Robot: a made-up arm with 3 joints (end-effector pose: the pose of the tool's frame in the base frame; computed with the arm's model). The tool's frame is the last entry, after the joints.
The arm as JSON. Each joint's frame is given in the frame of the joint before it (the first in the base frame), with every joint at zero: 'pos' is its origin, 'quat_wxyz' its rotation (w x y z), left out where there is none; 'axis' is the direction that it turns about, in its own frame. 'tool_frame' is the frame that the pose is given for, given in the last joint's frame.
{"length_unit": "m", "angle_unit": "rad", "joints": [
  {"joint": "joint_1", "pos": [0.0, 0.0, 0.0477], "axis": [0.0, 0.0, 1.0]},
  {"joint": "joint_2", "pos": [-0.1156, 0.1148, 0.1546], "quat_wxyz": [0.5, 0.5, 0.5, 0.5], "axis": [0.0, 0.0, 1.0]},
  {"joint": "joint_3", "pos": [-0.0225, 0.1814, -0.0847], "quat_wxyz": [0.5, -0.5, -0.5, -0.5], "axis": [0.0, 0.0, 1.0]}
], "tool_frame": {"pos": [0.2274, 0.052, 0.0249]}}
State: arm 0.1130 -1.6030 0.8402
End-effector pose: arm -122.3 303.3 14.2 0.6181 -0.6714 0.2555 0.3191
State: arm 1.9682 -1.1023 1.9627
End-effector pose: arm -215.7 -454.1 145.7 0.3276 0.5237 0.0014 -0.7864
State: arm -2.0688 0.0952 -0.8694
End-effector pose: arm -52.0 44.0 392.2 0.1014 0.0393 -0.0269 -0.9937
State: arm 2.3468 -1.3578 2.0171
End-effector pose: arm -8.1 -491.9 89.3 0.4466 0.6194 0.1030 -0.6374
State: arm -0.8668 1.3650 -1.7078
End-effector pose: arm -222.5 47.0 -5.0 0.2171 0.5758 0.2575 -0.7450
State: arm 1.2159 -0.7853 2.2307
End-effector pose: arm -459.8 -235.7 259.6 0.1404 0.3344 -0.1859 -0.9132
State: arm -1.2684 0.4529 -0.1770
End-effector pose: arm 23.4 -27.0 382.8 0.7309 0.1919 -0.1165 -0.6445
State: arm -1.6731 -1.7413 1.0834
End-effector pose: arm 296.5 110.0 -32.5 0.6165 -0.1463 0.7506 -0.1872
